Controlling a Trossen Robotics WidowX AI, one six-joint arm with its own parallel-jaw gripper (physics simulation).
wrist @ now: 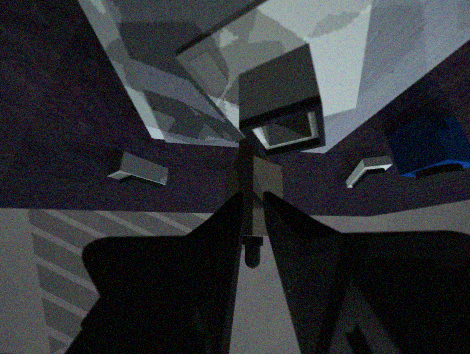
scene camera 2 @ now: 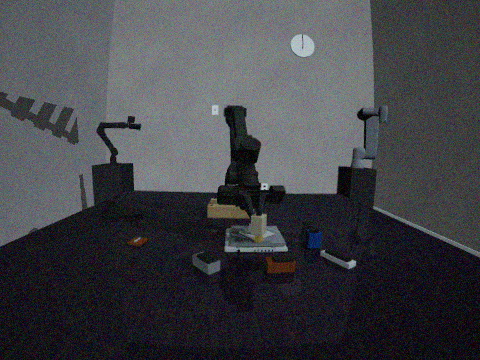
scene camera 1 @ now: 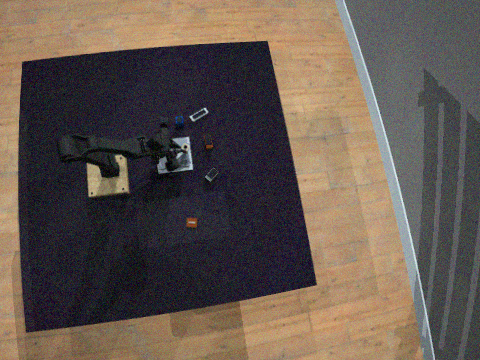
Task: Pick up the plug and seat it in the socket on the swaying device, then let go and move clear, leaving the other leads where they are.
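The plug, a beige block (scene camera 1: 185, 147) (scene camera 2: 258, 225) (wrist: 267, 175) with a yellow tip, stands upright over the front part of the pale device (scene camera 1: 189, 166) (scene camera 2: 235, 247) (wrist: 345, 90). In the wrist view it looks turned about its length, with a dark strip down it. My gripper (scene camera 1: 180, 150) (scene camera 2: 256, 215) (wrist: 253, 198) has its fingers close together at the plug's upper part and appears shut on it; the fingers hide its sides. A dark hollow box (wrist: 280, 80), apparently the socket, rises from the device just beyond the plug. The yellow tip is hidden in the wrist view.
Around the device lie a blue block (scene camera 1: 179, 120) (scene camera 2: 314, 239) (wrist: 420, 145), a white piece (scene camera 2: 340, 259), an orange block (scene camera 1: 209, 145) (scene camera 2: 281, 265) and a grey piece (scene camera 1: 212, 174) (scene camera 2: 210, 263) (wrist: 145, 170). A flat orange piece (scene camera 1: 192, 223) (scene camera 2: 137, 242) lies farther off. The arm's wooden base (scene camera 1: 120, 188) is behind.
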